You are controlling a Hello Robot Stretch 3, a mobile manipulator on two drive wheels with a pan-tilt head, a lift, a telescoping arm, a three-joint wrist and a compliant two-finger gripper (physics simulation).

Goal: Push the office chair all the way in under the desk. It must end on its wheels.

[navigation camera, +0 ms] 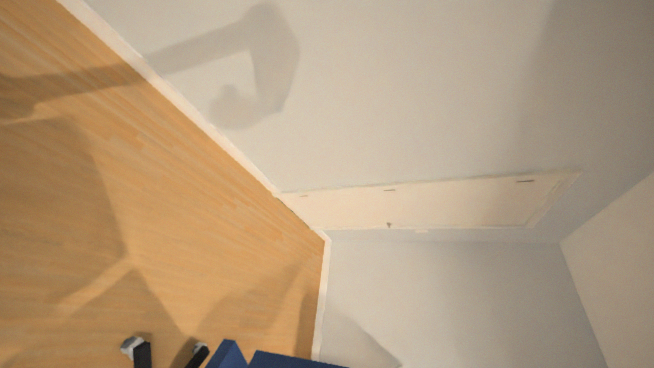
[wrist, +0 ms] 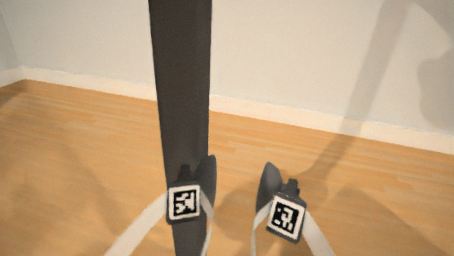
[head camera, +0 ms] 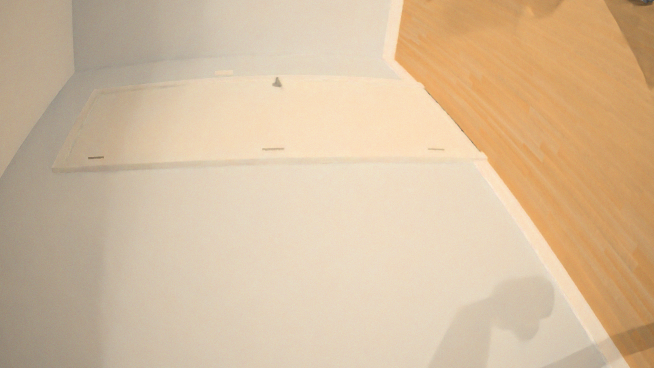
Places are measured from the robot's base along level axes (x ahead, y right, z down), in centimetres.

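Pixels of known places: gripper, between the fingertips: (wrist: 238, 176).
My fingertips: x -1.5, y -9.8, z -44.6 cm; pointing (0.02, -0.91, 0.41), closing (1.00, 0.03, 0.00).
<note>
Behind a point stands the place of what it marks.
The office chair (navigation camera: 290, 361) @(x 98.2, y 21.9, z -75.2 cm) shows in part at the bottom edge of the navigation view: blue padded parts and two black base legs with pale casters on the wood floor. The rest of the chair is cut off. A small part of a dark bluish object shows at the top right corner of the head view, too little to name. The desk cannot be made out in these views. My gripper (wrist: 238, 176) @(x -1.5, y -9.8, z -44.6 cm) is open in the wrist view, with floor showing between its fingertips. The chair does not show in the wrist view.
A dark upright post (wrist: 184, 75) stands behind the left finger in the wrist view. A cream door-like panel (head camera: 260, 117) @(x 212.6, y -69.6, z -104.9 cm) (navigation camera: 430, 205) @(x 214.3, y -69.4, z -131.3 cm) is set in the pale wall (head camera: 280, 250) @(x 127.7, y -85.1, z -107.9 cm) (navigation camera: 425, 110) @(x 110.9, y -87.8, z -130.1 cm). A white baseboard (wrist: 280, 112) @(x 18.2, y -101.2, z -5.9 cm) borders the wood floor (head camera: 525, 100) @(x 152.4, y -36.0, z -0.1 cm) (navigation camera: 200, 200) @(x 105.5, y -46.5, z -0.1 cm). Shadows fall on wall and floor.
</note>
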